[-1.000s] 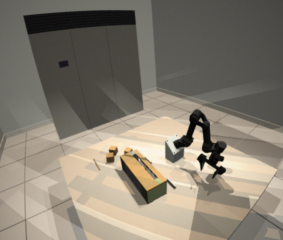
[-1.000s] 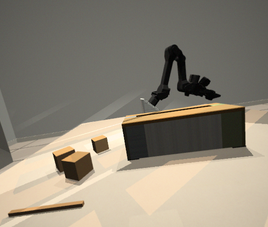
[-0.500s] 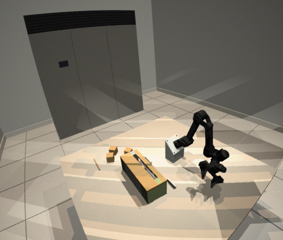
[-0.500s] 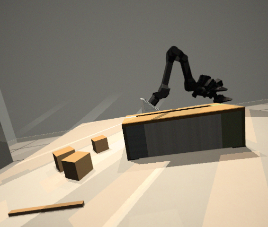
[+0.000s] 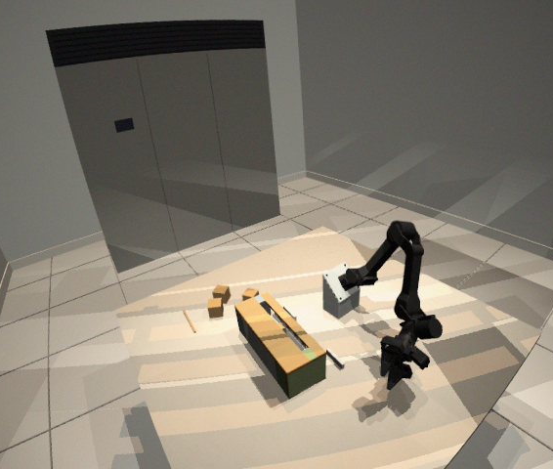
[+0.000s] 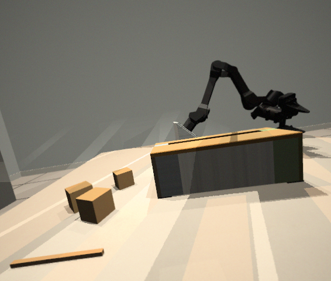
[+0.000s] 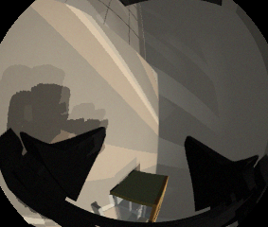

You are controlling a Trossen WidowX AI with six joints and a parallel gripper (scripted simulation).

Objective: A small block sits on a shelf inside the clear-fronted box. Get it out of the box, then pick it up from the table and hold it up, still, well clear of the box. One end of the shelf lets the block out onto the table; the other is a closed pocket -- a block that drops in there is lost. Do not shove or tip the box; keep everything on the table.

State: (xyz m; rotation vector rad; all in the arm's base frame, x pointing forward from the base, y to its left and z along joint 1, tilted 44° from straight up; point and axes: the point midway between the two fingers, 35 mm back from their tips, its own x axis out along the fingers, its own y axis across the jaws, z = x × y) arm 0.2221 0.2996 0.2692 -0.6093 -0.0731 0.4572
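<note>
Now: the long box 7 cm ahead of my gripper tip, 39 cm to the right of it and 5 cm below it. Round my gripper tip: thin wooden stick: 32 cm ahead, 76 cm to the right, 11 cm below.
</note>
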